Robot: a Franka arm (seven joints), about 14 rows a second.
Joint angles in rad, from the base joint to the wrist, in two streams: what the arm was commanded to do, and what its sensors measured. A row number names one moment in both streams.
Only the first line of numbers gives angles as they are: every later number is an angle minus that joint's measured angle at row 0.
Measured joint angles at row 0: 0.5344 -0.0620 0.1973 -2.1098 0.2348 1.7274 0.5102
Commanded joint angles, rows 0 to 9: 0.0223 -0.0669 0.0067 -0.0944 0.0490 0.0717 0.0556; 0.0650 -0.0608 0.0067 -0.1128 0.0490 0.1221 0.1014; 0.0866 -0.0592 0.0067 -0.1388 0.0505 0.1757 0.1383; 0.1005 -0.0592 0.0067 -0.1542 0.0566 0.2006 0.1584; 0.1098 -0.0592 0.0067 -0.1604 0.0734 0.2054 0.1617; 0.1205 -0.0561 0.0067 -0.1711 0.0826 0.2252 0.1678; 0.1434 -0.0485 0.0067 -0.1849 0.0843 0.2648 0.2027; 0.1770 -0.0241 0.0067 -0.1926 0.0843 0.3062 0.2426; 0.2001 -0.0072 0.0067 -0.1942 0.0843 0.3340 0.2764; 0.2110 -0.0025 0.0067 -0.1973 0.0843 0.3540 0.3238
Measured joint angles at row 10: 0.1847 -0.0137 0.0066 -0.1813 0.0616 0.3012 0.2570
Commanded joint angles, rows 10 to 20: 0.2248 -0.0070 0.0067 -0.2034 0.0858 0.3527 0.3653; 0.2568 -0.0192 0.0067 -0.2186 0.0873 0.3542 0.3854; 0.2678 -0.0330 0.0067 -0.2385 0.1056 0.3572 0.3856; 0.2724 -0.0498 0.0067 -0.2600 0.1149 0.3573 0.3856; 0.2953 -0.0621 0.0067 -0.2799 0.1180 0.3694 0.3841; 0.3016 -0.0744 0.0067 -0.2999 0.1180 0.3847 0.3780; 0.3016 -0.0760 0.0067 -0.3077 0.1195 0.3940 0.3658; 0.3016 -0.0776 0.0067 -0.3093 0.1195 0.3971 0.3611; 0.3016 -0.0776 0.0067 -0.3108 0.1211 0.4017 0.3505; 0.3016 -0.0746 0.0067 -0.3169 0.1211 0.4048 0.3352; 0.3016 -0.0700 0.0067 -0.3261 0.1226 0.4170 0.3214
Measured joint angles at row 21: 0.3029 -0.0437 0.0072 -0.2840 0.0951 0.3750 0.3646
